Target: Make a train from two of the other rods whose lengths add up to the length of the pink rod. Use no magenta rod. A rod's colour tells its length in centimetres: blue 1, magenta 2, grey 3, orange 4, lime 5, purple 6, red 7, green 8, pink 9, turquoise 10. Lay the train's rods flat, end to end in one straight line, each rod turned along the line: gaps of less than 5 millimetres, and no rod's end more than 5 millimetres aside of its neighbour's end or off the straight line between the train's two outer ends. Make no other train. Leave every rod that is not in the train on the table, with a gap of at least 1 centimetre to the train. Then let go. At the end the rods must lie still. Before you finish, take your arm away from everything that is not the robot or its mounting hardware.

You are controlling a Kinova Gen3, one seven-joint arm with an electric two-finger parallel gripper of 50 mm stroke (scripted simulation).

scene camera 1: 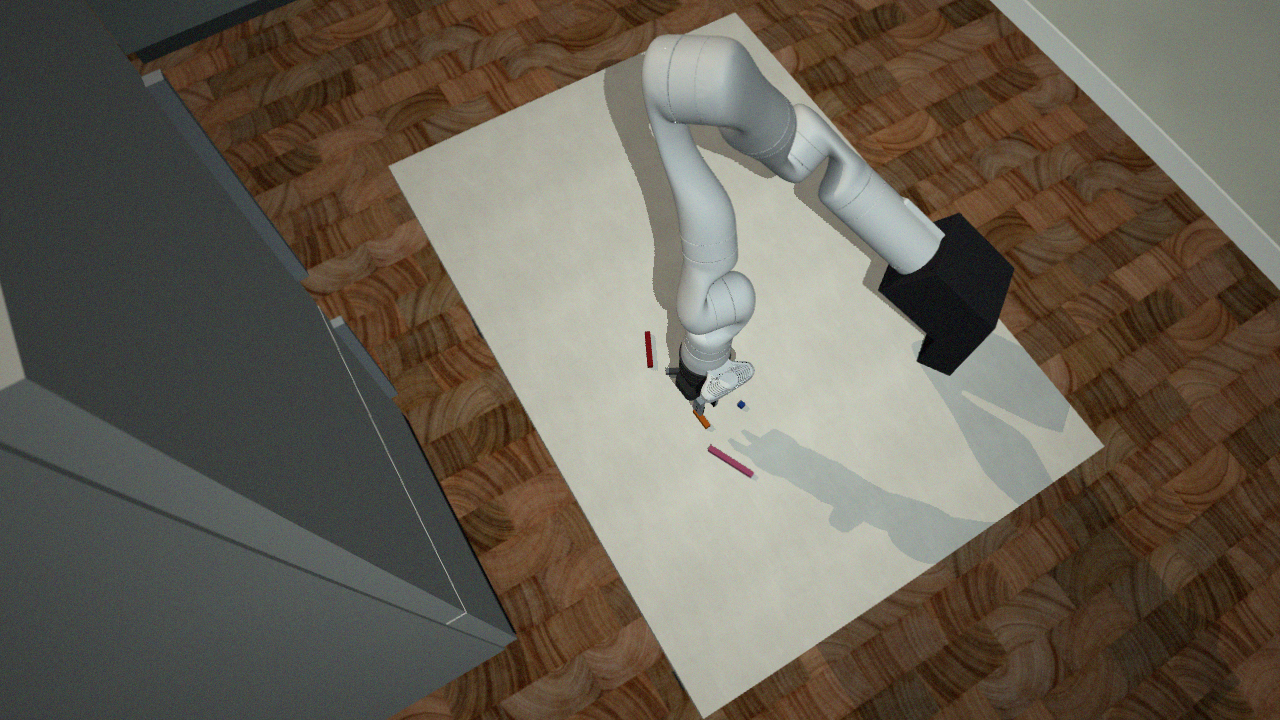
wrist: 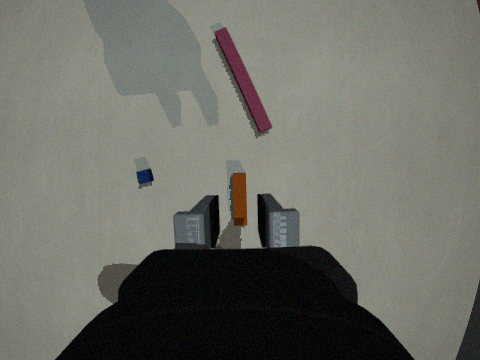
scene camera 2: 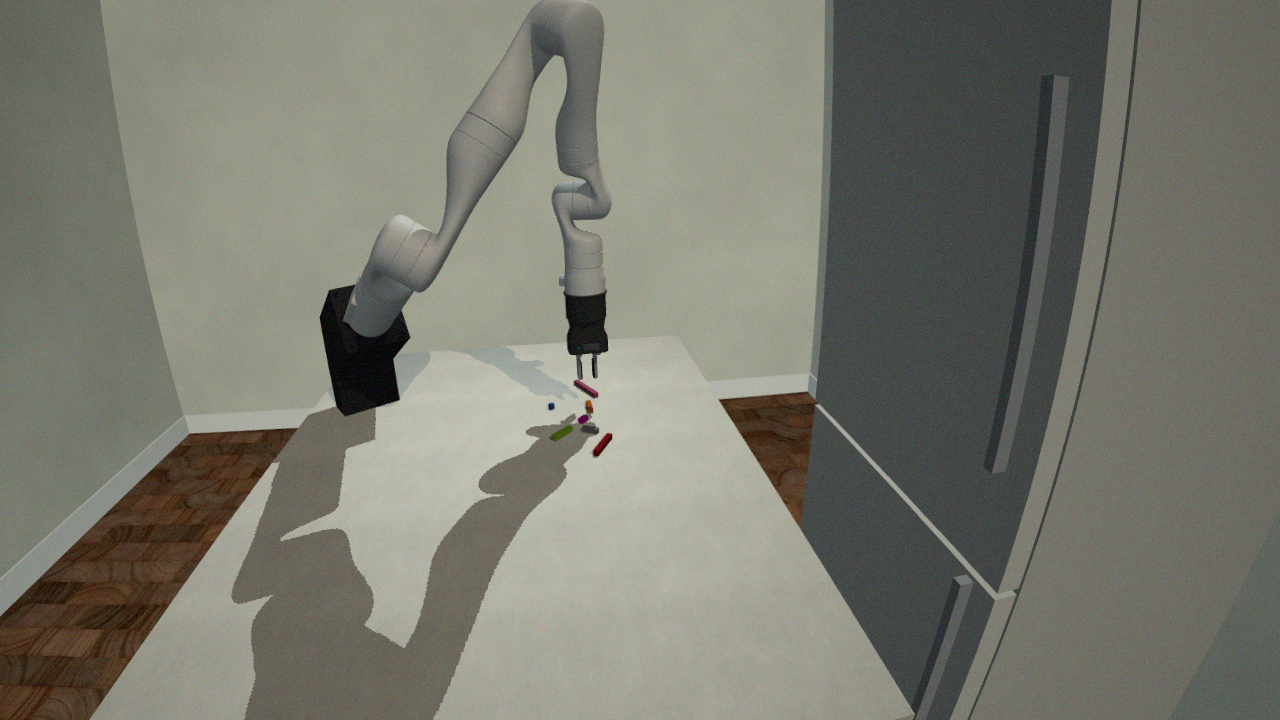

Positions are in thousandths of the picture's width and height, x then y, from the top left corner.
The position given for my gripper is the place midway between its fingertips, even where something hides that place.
Note:
I see my gripper (scene camera 2: 459,524) and a pink rod (wrist: 468,110).
My gripper is seen too in scene camera 1 (scene camera 1: 550,563) and in the wrist view (wrist: 497,593).

